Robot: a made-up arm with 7 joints. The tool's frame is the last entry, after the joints.
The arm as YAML. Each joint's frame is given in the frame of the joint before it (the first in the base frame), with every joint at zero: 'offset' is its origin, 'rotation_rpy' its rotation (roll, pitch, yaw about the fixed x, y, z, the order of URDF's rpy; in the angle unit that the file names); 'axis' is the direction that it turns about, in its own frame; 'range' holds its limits. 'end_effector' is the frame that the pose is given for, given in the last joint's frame.
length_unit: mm
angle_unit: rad
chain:
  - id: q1
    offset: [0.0, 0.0, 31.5]
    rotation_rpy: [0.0, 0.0, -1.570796]
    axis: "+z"
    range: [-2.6, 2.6]
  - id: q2
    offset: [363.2, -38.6, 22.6]
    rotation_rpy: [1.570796, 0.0, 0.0]
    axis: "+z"
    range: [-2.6, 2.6]
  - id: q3
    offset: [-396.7, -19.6, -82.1]
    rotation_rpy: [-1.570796, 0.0, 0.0]
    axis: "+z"
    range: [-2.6, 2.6]
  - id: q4
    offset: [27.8, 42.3, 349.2]
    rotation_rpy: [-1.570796, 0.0, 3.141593]
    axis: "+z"
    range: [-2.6, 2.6]
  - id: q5
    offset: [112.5, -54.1, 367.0]
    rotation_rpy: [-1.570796, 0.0, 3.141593]
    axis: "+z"
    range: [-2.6, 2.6]
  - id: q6
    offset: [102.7, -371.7, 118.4]
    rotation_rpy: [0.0, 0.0, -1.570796]
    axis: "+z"
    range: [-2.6, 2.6]
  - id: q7
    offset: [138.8, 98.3, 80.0]
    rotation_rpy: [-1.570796, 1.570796, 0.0]
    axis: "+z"
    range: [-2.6, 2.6]
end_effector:
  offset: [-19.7, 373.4, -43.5]
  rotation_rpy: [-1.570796, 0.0, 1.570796]
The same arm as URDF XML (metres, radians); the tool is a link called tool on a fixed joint. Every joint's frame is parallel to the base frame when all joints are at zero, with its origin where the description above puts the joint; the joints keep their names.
<robot name="arm">
<link name="base"/>
<link name="link1"/>
<link name="link2"/>
<link name="link3"/>
<link name="link4"/>
<link name="link5"/>
<link name="link6"/>
<link name="link7"/>
<link name="tool"/>
<joint name="q1" type="revolute"><parent link="base"/><child link="link1"/><origin xyz="0 0 0.0315" rpy="0 0 0"/><axis xyz="0 0 1"/><limit lower="-2.6" upper="2.6"/></joint>
<joint name="q2" type="revolute"><parent link="link1"/><child link="link2"/><origin xyz="-0.0386 -0.3632 0.0226" rpy="0 0 0"/><axis xyz="-1 0 0"/><limit lower="-2.6" upper="2.6"/></joint>
<joint name="q3" type="revolute"><parent link="link2"/><child link="link3"/><origin xyz="0.0821 0.3967 -0.0196" rpy="0 0 0"/><axis xyz="0 0 1"/><limit lower="-2.6" upper="2.6"/></joint>
<joint name="q4" type="revolute"><parent link="link3"/><child link="link4"/><origin xyz="0.0423 -0.0278 0.3492" rpy="0 0 0"/><axis xyz="-1 0 0"/><limit lower="-2.6" upper="2.6"/></joint>
<joint name="q5" type="revolute"><parent link="link4"/><child link="link5"/><origin xyz="-0.367 0.1125 0.0541" rpy="0 0 0"/><axis xyz="0 0 1"/><limit lower="-2.6" upper="2.6"/></joint>
<joint name="q6" type="revolute"><parent link="link5"/><child link="link6"/><origin xyz="-0.3717 -0.1027 0.1184" rpy="0 0 0"/><axis xyz="0 0 1"/><limit lower="-2.6" upper="2.6"/></joint>
<joint name="q7" type="revolute"><parent link="link6"/><child link="link7"/><origin xyz="-0.1388 -0.0983 0.08" rpy="0 0 0"/><axis xyz="0 -1 0"/><limit lower="-2.6" upper="2.6"/></joint>
<joint name="tool_fixed" type="fixed"><parent link="link7"/><child link="tool"/><origin xyz="0.3734 0.0435 0.0197" rpy="0 0 0"/></joint>
</robot>

